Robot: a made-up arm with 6 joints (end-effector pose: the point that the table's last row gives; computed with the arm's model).
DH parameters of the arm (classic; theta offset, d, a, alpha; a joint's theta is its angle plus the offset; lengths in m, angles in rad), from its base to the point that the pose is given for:
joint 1: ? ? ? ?
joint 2: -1.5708 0 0.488 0
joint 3: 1.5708 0.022 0 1.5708
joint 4: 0 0.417 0 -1.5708
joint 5: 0 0 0 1.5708
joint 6: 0 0.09 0 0
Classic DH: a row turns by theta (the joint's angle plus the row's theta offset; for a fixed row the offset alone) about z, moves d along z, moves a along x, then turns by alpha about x.
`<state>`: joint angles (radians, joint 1 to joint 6).
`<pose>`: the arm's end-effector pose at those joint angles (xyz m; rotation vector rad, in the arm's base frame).
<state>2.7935 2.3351 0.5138 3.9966 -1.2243 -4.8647</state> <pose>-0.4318 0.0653 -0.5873 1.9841 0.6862 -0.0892</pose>
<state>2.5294 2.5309 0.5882 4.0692 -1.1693 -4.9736</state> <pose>-0.2474 0.0659 -0.6580 1.9666 0.3013 -0.1667</pose>
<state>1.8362 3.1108 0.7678 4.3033 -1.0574 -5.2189</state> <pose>-0.0072 -0.3315 -0.6133 1.5683 -0.6975 -0.3777</pose>
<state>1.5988 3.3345 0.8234 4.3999 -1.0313 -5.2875</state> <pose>-0.0814 -0.5024 -0.5077 1.3022 -0.9874 -0.4311</pose>
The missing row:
joint 1: 0 0.195 0 -1.5708
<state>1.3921 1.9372 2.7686 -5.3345 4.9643 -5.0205</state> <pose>0.0510 0.0076 -0.0335 0.0042 2.2247 -0.5400</pose>
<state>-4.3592 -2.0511 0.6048 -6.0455 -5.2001 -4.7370</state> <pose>0.2658 -0.8386 0.1032 0.2168 0.5532 -2.6841</pose>
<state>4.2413 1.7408 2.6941 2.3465 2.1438 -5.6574</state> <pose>0.0036 -0.1604 -0.0394 -0.4334 2.5371 -1.6449</pose>
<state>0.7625 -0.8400 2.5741 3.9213 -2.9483 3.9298</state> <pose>-0.0533 -0.0037 0.4552 0.4678 -1.4972 0.5121</pose>
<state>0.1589 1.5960 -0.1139 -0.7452 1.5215 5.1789</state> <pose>0.9081 0.1061 0.1542 1.5967 -2.2183 1.0392</pose>
